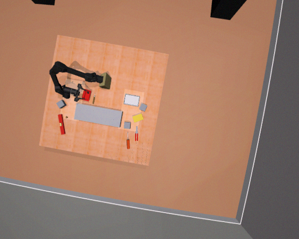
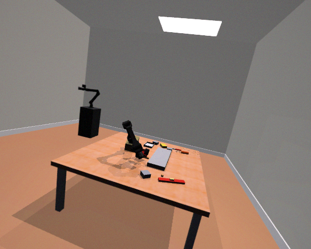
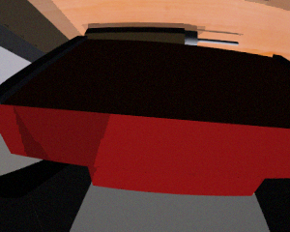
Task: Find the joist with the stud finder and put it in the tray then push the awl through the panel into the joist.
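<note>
Now: the awl 40 mm to the left of my gripper tip and 90 mm below it. From my gripper tip the other things lie so: white tray: 10 mm behind, 470 mm to the left, 80 mm below; red stud finder: 20 mm behind, 10 mm below; red level: 350 mm ahead, 300 mm to the right, 80 mm below.
</note>
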